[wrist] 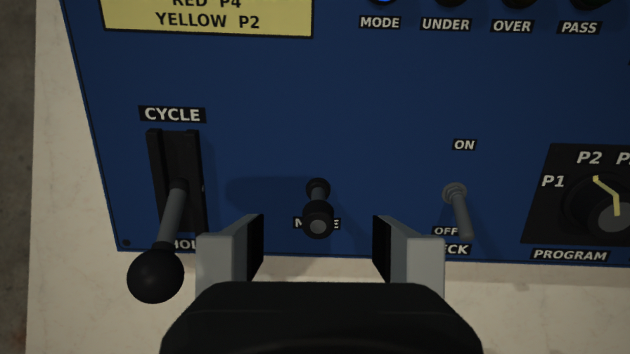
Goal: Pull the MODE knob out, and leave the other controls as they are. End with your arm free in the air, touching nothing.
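The MODE knob (318, 220), black with a grey end face, stands out from the blue panel (280, 105). A grey shaft shows between its head and its black collar on the panel, and the head covers the middle of the MODE label. My gripper (317, 238) is open, with nothing between its fingers. In the picture the fingers are to the left and right of the knob and a little lower, with a gap on both sides. The fingers appear nearer the camera than the knob; the exact distance cannot be told.
The CYCLE lever (171, 215) with a black ball end stands left of the gripper. The CHECK toggle (461, 212) points down toward OFF on the right. The PROGRAM dial (607, 215) is at the far right. A lit blue MODE lamp (383, 1) and a yellow label (285, 22) are at the top.
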